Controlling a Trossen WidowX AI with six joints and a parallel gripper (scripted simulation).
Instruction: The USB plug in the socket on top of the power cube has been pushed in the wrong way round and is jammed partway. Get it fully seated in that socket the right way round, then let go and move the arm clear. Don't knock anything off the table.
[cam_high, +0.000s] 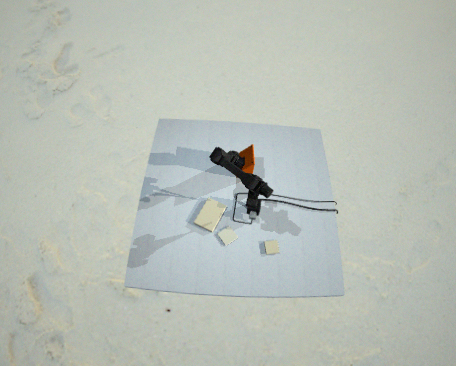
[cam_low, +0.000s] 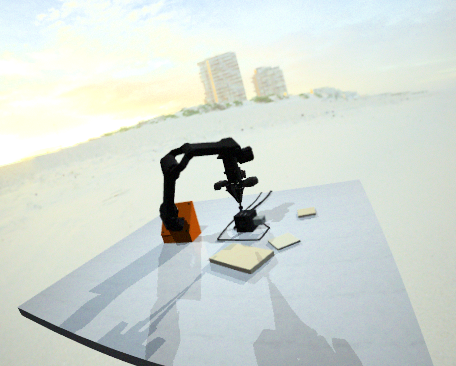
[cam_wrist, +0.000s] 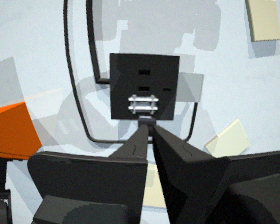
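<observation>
The USB plug lies 2 cm below my gripper tip. The rest, counted from my gripper tip: silver socket: 6 cm below.
</observation>
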